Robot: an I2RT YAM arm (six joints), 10 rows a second.
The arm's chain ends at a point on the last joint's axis. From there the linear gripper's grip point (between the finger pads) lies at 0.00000 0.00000 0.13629 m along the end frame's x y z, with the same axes.
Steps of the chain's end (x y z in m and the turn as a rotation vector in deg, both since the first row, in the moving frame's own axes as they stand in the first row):
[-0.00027 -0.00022 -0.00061 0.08 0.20 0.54]
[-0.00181 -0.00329 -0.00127 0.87 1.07 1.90]
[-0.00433 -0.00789 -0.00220 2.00 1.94 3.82]
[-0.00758 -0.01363 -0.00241 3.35 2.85 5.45]
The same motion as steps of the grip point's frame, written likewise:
[0.00021 -0.00041 -0.00061 0.08 0.20 0.54]
[0.00077 -0.00532 -0.00131 0.87 1.07 1.90]
[0.00044 -0.01249 -0.00236 2.00 1.94 3.82]
[-0.00044 -0.02126 -0.00281 3.35 2.85 5.45]

